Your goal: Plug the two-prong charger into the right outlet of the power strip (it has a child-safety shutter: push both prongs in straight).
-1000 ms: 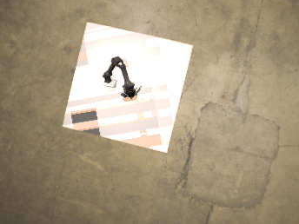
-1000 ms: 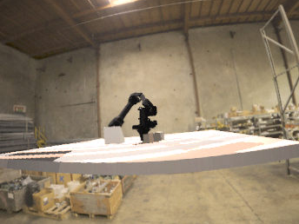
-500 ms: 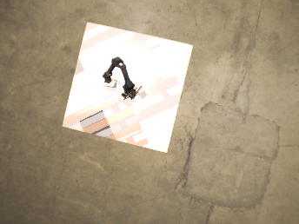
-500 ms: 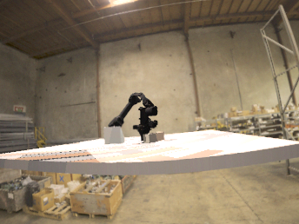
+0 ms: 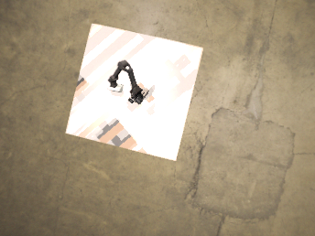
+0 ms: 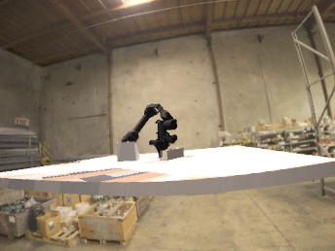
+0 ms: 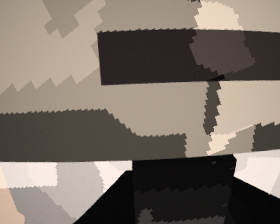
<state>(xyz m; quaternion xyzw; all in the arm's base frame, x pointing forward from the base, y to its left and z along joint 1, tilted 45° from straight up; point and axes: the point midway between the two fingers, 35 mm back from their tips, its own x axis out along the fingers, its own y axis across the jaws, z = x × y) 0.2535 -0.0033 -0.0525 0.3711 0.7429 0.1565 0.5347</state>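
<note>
My gripper tip is 2 cm short of the two-prong charger, 1 cm to the left of it and 1 cm below it.
</note>
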